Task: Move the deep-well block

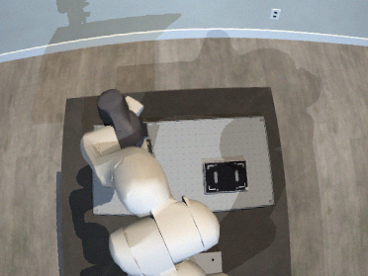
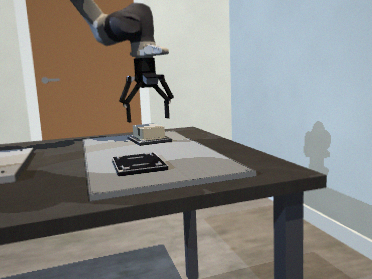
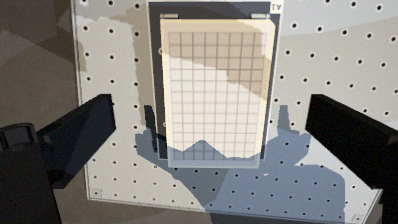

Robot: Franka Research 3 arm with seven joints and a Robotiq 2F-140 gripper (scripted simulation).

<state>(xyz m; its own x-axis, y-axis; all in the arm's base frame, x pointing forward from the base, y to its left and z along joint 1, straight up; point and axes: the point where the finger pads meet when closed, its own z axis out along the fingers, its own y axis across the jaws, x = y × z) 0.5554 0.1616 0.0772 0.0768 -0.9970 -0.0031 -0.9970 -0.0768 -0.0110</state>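
Now: the 96-well deep-well block 5 cm below my hand. The rest, counted from my hand: black plate nest: 8 cm below; A1 mark: 42 cm to the right, 18 cm behind, 7 cm below.
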